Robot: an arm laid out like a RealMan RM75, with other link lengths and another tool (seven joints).
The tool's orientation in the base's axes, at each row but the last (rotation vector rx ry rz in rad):
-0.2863 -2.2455 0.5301
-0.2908 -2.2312 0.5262
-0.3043 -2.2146 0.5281
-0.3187 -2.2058 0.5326
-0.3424 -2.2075 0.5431
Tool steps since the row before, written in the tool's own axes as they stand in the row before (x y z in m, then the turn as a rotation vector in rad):
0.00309 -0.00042 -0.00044 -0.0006 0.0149 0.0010
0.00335 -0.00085 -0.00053 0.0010 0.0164 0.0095
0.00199 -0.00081 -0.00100 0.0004 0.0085 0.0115
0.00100 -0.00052 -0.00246 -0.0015 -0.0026 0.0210
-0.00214 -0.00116 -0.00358 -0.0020 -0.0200 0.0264
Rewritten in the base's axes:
-0.00172 0.00088 0.00249 0.0002 0.0127 -0.0079
-0.00180 0.00064 0.00293 -0.0073 0.0123 -0.0125
-0.00052 0.00032 0.00229 -0.0088 0.0046 -0.0103
0.00126 0.00060 0.00232 -0.0155 -0.0085 -0.0117
0.00405 -0.00094 0.00121 -0.0204 -0.0253 -0.0067

